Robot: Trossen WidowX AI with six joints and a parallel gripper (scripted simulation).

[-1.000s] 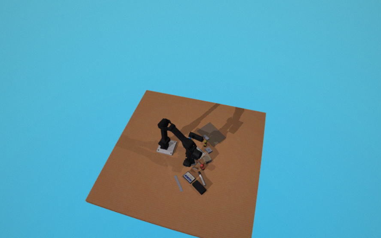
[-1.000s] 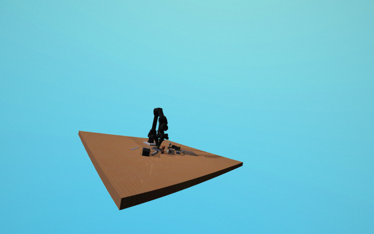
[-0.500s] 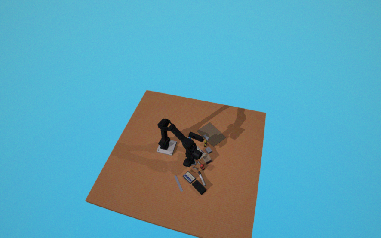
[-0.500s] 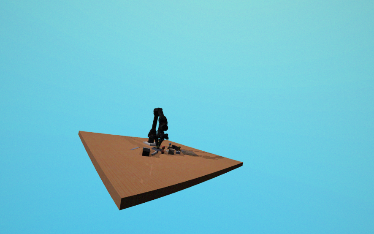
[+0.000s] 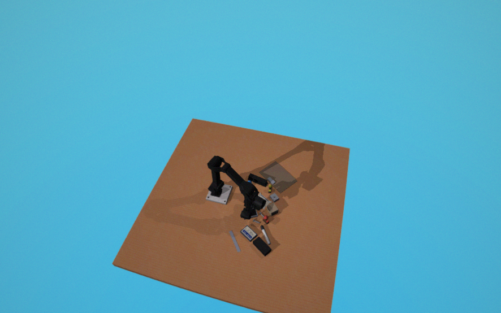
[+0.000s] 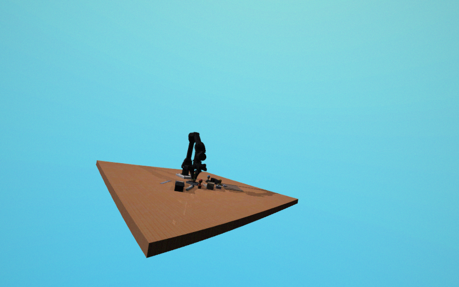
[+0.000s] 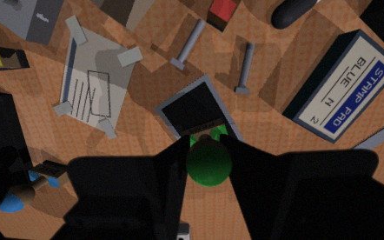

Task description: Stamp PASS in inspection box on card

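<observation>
Now: gripper tip 3 cm above the ink pad. Round my gripper tip: card 5 cm ahead, 12 cm to the left, 4 cm below; then green-knobbed stamp right at my gripper tip; then red stamp 11 cm ahead, 3 cm to the right, 2 cm below.
</observation>
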